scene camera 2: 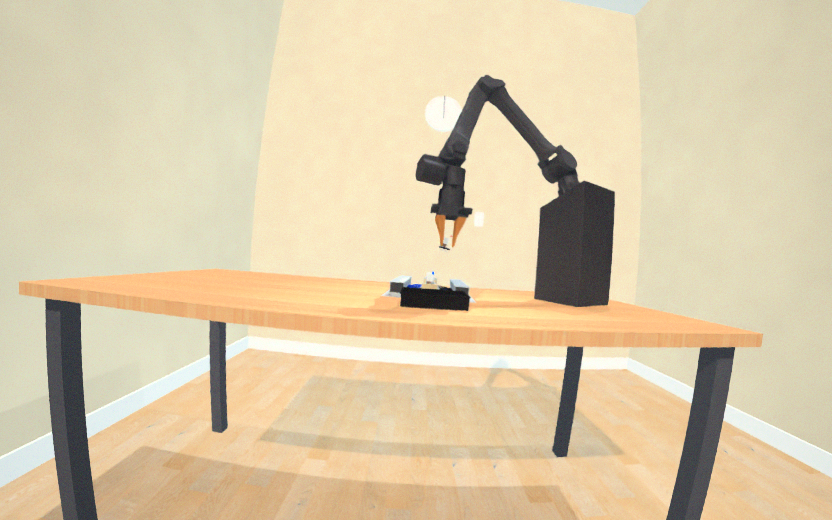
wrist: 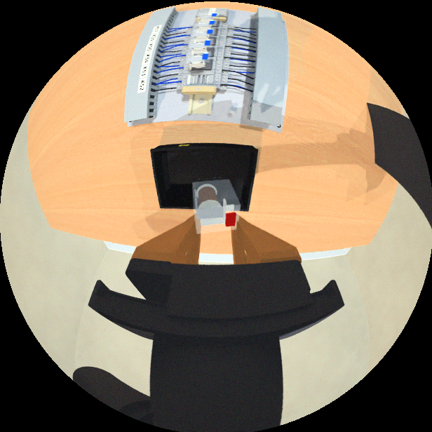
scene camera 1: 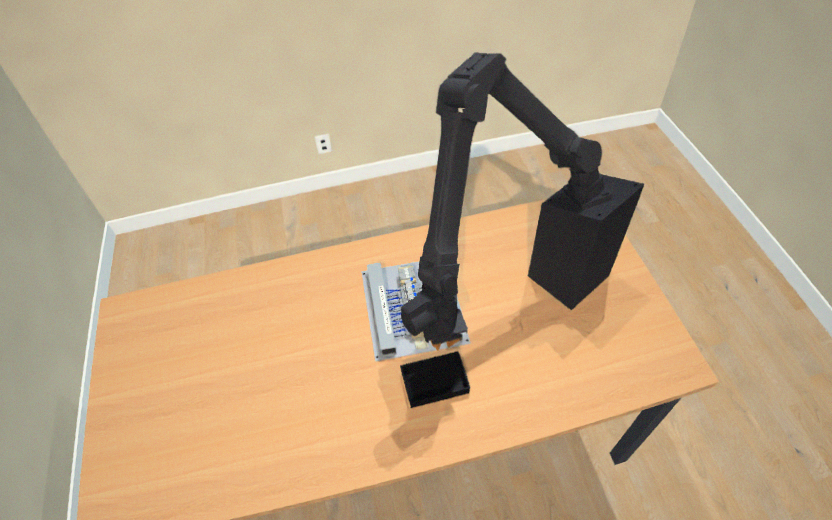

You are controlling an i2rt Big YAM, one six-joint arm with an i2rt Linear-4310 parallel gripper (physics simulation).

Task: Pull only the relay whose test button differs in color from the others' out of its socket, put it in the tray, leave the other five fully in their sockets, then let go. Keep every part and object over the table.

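Places are measured from the arm's base along level axes (x right, y ahead, z up), in centimetres.
Pixels of known places: gripper, between the fingertips: (scene camera 2: 447, 246) (scene camera 1: 442, 346); arm's base, origin of its link: (scene camera 2: 573, 199) (scene camera 1: 587, 195).
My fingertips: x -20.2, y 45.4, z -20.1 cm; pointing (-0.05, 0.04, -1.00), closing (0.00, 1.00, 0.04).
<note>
Ahead of a thing's pixels: the offset from my fingertips to its top centre. "spot": to the spot under its first point.
My gripper (scene camera 1: 444, 344) (scene camera 2: 448, 244) (wrist: 215, 217) is shut on the relay with the red test button {dx +2.4, dy +0.2, dz +3.3 cm} (scene camera 2: 444, 247) (wrist: 209, 197), a clear-bodied part. It holds the relay high above the table. In the wrist view the relay overlaps the near right part of the black tray {dx -1.8, dy +2.7, dz -11.4 cm} (scene camera 1: 435, 380) (scene camera 2: 434, 299) (wrist: 179, 170); its lower end points away from the fingers. Several relays with blue test buttons (wrist: 201, 64) stand in a row in their sockets. The nearest socket in that row (wrist: 200, 79) holds no relay. In scene camera 1 the arm hides part of the row.
The grey panel {spot: dx +22.8, dy +14.7, dz -14.6 cm} (scene camera 1: 371, 318) (wrist: 167, 109) lies just behind the tray, with wiring ducts {dx +24.5, dy +11.2, dz -10.7 cm} (scene camera 1: 381, 306) (wrist: 270, 65) along both sides and blue and black wires between. The beige rail end (wrist: 201, 104) points toward the tray. The black arm base (scene camera 1: 579, 245) (scene camera 2: 573, 251) stands at the right.
</note>
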